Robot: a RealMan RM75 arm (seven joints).
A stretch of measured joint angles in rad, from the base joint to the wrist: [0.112, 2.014, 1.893, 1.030, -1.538, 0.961, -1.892]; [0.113, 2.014, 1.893, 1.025, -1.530, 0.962, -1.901]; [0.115, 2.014, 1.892, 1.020, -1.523, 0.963, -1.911]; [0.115, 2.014, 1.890, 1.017, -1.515, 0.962, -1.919]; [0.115, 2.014, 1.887, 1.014, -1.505, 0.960, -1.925]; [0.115, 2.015, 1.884, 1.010, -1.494, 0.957, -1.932]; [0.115, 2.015, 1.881, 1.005, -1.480, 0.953, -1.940]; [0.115, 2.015, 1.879, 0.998, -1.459, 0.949, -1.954]
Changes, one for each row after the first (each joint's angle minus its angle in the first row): [0.001, 0.000, 0.000, -0.005, 0.008, 0.001, -0.009]; [0.003, 0.000, -0.001, -0.010, 0.015, 0.002, -0.019]; [0.003, 0.000, -0.003, -0.013, 0.023, 0.001, -0.027]; [0.003, 0.000, -0.006, -0.016, 0.033, -0.001, -0.033]; [0.003, 0.001, -0.009, -0.020, 0.044, -0.004, -0.040]; [0.003, 0.001, -0.012, -0.025, 0.058, -0.008, -0.048]; [0.003, 0.001, -0.014, -0.032, 0.079, -0.012, -0.062]
